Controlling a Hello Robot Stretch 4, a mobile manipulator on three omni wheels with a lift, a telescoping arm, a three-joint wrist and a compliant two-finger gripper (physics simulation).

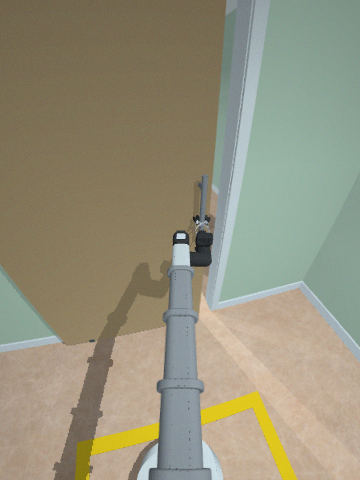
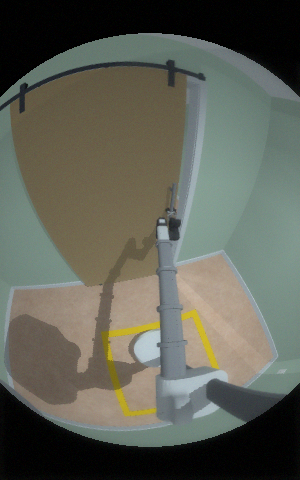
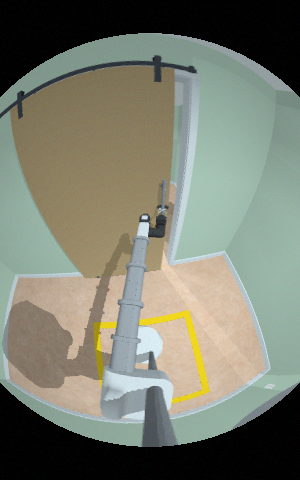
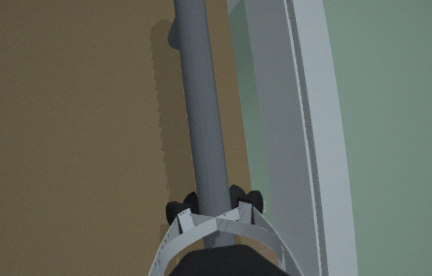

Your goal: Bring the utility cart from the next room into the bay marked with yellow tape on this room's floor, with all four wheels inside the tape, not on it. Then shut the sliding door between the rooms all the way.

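Places are measured from the robot's base along level axes (x ahead, y left, z up), in metres.
Pixels of known places: gripper, fingertip midpoint: [image 4: 215, 203]; robot's base at its link origin: [image 2: 154, 347] [image 3: 142, 343].
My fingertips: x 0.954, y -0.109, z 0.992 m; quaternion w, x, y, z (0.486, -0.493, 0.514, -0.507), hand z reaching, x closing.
For each thing: its middle in the pictures, then the offset to it from my fingertips. "pt": a spot on its surface instead.
- grey vertical door handle at a spot on its surface: [image 4: 200, 100] pt dx -0.057, dy +0.005, dz +0.090 m
- dark rail at a spot on its surface: [image 2: 125, 64] [image 3: 110, 65] pt dx -0.047, dy +0.307, dz +1.045 m
The brown sliding door [image 1: 110, 150] [image 2: 100, 175] [image 3: 95, 165] [image 4: 75, 125] covers most of the doorway. A narrow gap shows between its right edge and the pale door frame [image 1: 242, 125] [image 2: 196, 140] [image 3: 187, 140] [image 4: 327, 125]. The grey vertical door handle [image 1: 204, 195] [image 2: 174, 192] [image 3: 163, 190] [image 4: 200, 100] is near that edge. My gripper [image 1: 202, 220] [image 2: 171, 211] [image 3: 162, 207] [image 4: 215, 203] is shut on the handle, one fingertip against each side. The yellow tape [image 1: 230, 409] [image 2: 131, 329] [image 3: 197, 352] marks a rectangle on the floor. The utility cart does not show.
My round white base [image 2: 146, 347] [image 3: 151, 340] stands inside the tape, and my arm [image 1: 181, 345] [image 2: 170, 320] [image 3: 131, 295] reaches over it to the door. Green walls [image 1: 300, 150] [image 2: 235, 165] stand to the right. A dark rail [image 2: 125, 64] [image 3: 115, 65] carries the door.
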